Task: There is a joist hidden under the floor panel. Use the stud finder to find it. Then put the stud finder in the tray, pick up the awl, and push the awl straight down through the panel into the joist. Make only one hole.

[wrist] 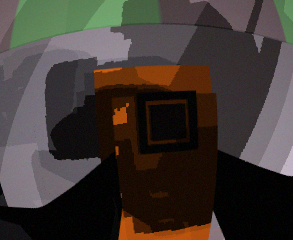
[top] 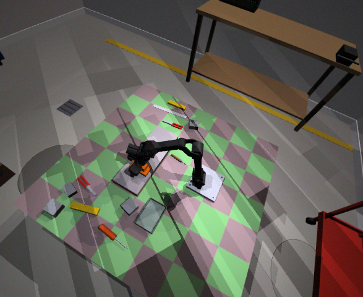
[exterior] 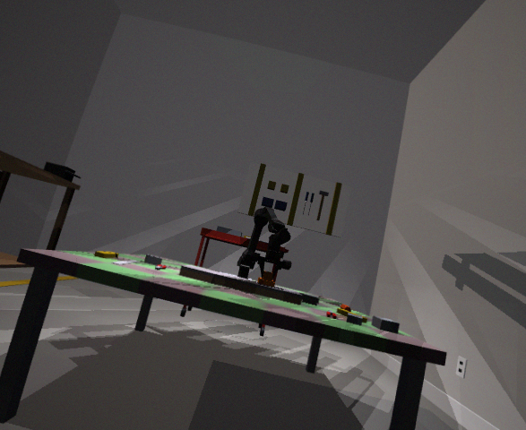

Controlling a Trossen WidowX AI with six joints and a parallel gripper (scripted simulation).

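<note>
Now: the glass-like tray 220 mm behind my gripper tip, 210 mm to the left of it and 50 mm below it. The rest, counted from my gripper tip: awl: 190 mm behind, 200 mm to the right, 60 mm below; ruler: 100 mm ahead, 580 mm to the right, 60 mm below; orange stud finder: 10 mm ahead, 20 mm above.
</note>
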